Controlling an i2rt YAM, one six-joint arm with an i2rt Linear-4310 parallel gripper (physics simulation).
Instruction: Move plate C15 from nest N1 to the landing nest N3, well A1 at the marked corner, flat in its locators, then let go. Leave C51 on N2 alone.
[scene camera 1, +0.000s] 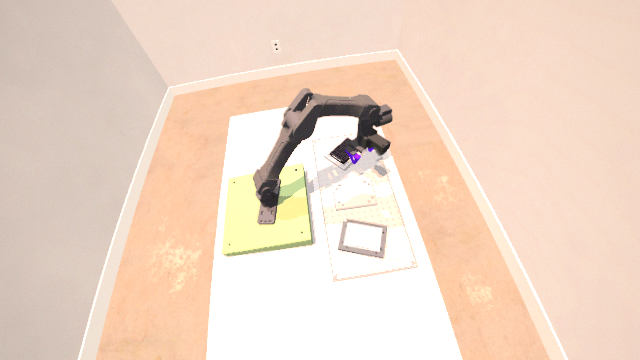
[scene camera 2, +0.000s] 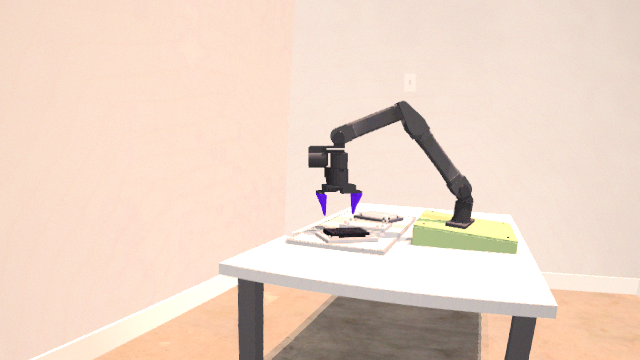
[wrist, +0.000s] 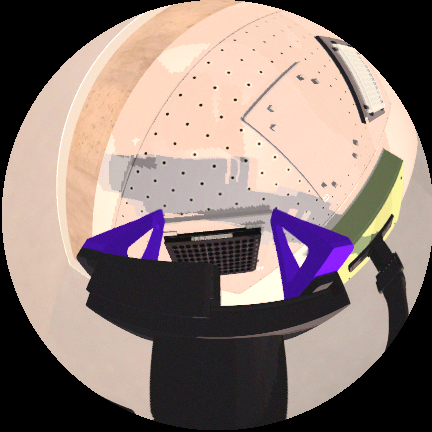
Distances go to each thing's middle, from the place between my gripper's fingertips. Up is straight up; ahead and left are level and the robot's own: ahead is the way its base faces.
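There is the grey-framed white plate (scene camera 1: 360, 236), which sits 33 cm to the right of my hand, 1 cm behind it and 4 cm below it. The black plate (wrist: 235, 250) is 7 cm to the left of my hand and 7 cm behind it, and 4 cm below it as well.
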